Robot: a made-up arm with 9 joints. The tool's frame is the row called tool. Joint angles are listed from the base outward.
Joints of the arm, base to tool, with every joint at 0 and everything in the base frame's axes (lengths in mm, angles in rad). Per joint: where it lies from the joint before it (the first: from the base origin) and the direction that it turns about. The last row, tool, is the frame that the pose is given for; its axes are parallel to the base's.
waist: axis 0.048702 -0.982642 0.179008 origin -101 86 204
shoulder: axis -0.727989 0.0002 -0.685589 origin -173 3 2
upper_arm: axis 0.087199 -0.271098 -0.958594 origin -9 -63 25
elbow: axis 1 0 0 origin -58 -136 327
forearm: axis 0 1 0 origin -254 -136 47
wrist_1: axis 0.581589 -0.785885 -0.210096 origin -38 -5 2
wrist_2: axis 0.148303 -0.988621 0.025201 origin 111 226 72
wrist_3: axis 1 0 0 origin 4 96 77
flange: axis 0 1 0 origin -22 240 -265
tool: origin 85 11 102
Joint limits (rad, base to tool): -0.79..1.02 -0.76..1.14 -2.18..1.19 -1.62..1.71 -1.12..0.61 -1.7..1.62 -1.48..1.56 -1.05..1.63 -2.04..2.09
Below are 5 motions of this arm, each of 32 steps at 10 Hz.
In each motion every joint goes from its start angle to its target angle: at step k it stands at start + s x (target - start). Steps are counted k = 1, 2, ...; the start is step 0. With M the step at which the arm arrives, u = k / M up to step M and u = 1 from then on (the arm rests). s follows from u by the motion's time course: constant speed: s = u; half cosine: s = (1 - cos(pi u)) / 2; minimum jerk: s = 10 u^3 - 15 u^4 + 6 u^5.
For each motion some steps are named. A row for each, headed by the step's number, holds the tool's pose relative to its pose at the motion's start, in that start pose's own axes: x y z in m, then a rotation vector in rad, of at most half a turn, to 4 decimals.
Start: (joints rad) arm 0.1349 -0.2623 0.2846 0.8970 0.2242 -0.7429 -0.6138 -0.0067 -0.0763
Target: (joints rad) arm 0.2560 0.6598 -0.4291 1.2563 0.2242 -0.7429 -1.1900 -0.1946 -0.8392
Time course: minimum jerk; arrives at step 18
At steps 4, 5, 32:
4: 0.0017 0.0119 -0.0106 -0.0416 -0.0037 -0.0195
5: 0.0031 0.0216 -0.0172 -0.0717 -0.0049 -0.0329
32: 0.0740 0.2072 0.0689 -0.2463 0.0631 -0.0894

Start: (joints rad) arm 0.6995 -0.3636 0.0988 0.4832 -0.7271 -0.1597 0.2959 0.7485 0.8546
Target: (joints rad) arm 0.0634 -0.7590 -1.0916 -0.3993 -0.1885 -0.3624 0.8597 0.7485 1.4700
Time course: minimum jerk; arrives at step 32
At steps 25, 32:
25: -0.1788 -0.3031 0.0630 0.0985 1.6473 0.7758
32: -0.2190 -0.3492 0.0751 0.0577 1.7048 0.8890

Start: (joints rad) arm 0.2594 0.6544 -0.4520 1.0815 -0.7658 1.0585 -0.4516 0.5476 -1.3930
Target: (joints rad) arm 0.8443 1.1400 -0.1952 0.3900 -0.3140 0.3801 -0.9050 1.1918 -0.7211
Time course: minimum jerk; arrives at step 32
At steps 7, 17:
7: -0.0126 0.0028 0.0555 0.0172 0.1416 0.0152
17: -0.2065 -0.1020 0.3540 -0.1013 0.8344 0.2579

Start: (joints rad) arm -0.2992 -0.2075 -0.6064 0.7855 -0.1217 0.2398 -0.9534 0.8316 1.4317
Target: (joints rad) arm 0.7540 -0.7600 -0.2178 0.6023 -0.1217 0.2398 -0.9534 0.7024 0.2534
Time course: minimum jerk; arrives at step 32
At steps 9, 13, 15, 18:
9: 0.0465 -0.1294 -0.0538 -0.1356 -0.1675 -0.1332
13: 0.0739 -0.3092 -0.1067 -0.3493 -0.3836 -0.2766
15: 0.0716 -0.4149 -0.1285 -0.4912 -0.5041 -0.3407
18: 0.0435 -0.5697 -0.1496 -0.7261 -0.6721 -0.4060

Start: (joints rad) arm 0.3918 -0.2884 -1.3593 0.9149 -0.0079 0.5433 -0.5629 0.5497 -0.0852
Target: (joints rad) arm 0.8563 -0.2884 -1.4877 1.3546 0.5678 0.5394 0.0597 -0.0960 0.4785
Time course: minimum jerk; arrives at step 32
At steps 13, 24, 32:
13: 0.0754 -0.0574 -0.1122 -0.2107 0.1939 -0.0452
24: 0.1897 -0.2365 -0.2995 -0.5736 0.5228 -0.2472
32: 0.2062 -0.2796 -0.3289 -0.6373 0.5805 -0.3010

